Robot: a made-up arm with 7 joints. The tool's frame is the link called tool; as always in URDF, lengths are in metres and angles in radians.
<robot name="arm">
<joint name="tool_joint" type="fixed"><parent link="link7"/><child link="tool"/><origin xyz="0 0 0" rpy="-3.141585 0 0"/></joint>
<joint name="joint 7" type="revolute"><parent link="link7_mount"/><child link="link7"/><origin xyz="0.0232 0 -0.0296"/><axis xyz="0 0.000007 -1"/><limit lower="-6.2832" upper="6.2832" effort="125" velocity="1.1"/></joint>
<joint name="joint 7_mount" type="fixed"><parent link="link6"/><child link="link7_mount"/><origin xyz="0.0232 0 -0.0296"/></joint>
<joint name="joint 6" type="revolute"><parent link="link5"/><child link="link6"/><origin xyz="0 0 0"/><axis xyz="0 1 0.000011"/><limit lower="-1.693" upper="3.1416" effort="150" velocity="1.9"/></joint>
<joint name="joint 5" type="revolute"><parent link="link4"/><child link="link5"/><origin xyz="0.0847 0 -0.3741"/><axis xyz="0 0.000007 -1"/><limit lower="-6.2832" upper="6.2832" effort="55" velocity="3.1"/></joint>
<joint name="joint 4" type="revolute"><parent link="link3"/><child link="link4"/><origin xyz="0.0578 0 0"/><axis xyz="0 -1 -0.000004"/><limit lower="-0.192" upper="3.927" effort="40" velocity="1.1"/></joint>
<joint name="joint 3" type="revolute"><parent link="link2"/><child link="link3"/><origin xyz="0 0 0.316"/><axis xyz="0 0 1"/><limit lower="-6.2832" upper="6.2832" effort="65" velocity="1.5"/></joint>
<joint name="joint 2" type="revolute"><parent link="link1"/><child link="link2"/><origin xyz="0 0 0"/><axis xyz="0 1 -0.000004"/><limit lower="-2.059" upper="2.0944" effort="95" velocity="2.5"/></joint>
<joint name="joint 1" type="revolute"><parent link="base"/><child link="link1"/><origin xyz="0 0 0.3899"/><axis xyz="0 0 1"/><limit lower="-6.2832" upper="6.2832" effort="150" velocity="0.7"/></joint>
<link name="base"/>
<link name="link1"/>
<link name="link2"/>
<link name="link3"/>
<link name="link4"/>
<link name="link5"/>
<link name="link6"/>
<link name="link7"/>
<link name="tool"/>
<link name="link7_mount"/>
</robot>
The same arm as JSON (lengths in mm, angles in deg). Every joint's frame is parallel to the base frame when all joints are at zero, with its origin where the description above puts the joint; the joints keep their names.
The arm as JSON. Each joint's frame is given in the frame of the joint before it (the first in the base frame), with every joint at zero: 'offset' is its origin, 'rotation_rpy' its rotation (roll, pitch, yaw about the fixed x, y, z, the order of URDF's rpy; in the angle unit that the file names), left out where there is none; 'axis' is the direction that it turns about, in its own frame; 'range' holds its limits. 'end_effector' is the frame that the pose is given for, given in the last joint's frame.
{"length_unit": "mm", "angle_unit": "deg", "chain": [{"id": "joint 1", "offset": [0.0, 0.0, 389.9], "axis": [0.0, 0.0, 1.0], "range": [-360.0, 360.0]}, {"id": "joint 2", "offset": [0.0, 0.0, 0.0], "axis": [0.0, 1.0, 0.0], "range": [-117.97, 120.0]}, {"id": "joint 3", "offset": [0.0, 0.0, 316.0], "axis": [0.0, 0.0, 1.0], "range": [-360.0, 360.0]}, {"id": "joint 4", "offset": [57.8, 0.0, 0.0], "axis": [0.0, -1.0, 0.0], "range": [-11.0, 225.0]}, {"id": "joint 5", "offset": [84.7, 0.0, -374.1], "axis": [0.0, 0.0, -1.0], "range": [-360.0, 360.0]}, {"id": "joint 6", "offset": [0.0, 0.0, 0.0], "axis": [0.0, 1.0, 0.0], "range": [-97.0, 180.0]}, {"id": "joint 7", "offset": [46.4, 0.0, -59.2], "axis": [0.0, 0.0, -1.0], "range": [-360.0, 360.0]}], "end_effector": {"offset": [0.0, 0.0, 0.0], "rotation_rpy": [-180.0, 0.0, 0.0]}}
